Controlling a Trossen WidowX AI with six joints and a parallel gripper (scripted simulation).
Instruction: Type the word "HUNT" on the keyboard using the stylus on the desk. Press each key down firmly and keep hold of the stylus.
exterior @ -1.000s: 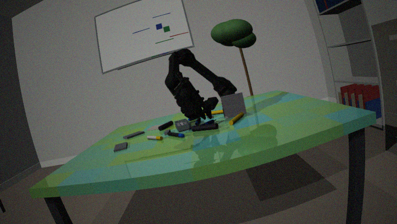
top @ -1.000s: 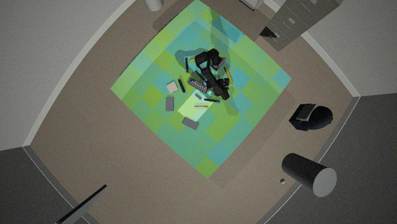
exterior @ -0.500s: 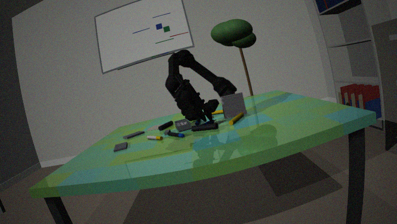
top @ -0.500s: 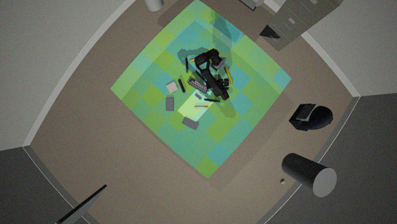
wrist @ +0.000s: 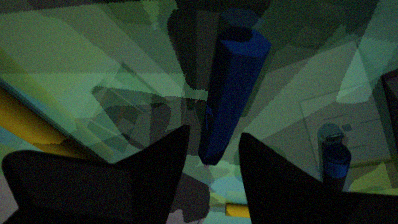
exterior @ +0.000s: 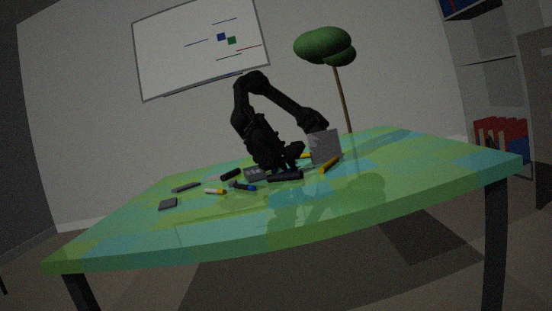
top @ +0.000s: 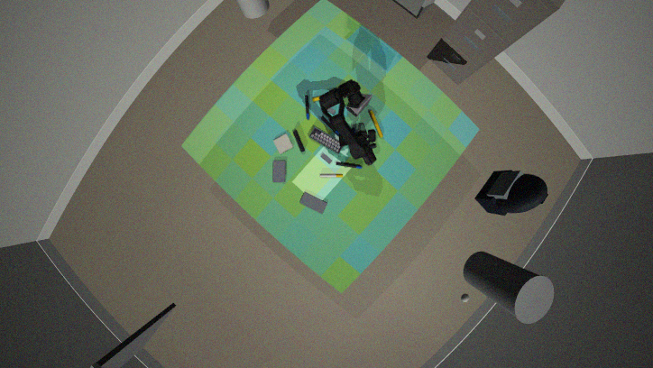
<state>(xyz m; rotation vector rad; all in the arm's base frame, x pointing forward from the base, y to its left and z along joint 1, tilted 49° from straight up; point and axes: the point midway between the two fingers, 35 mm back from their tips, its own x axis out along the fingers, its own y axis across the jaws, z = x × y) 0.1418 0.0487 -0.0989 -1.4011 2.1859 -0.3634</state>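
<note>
Right now the stylus is 1 cm to the right of my gripper tip and 1 cm behind it. Also, from my gripper tip: beige block: 30 cm ahead, 26 cm to the right; then yellow marker: 25 cm ahead, 7 cm to the left.
</note>
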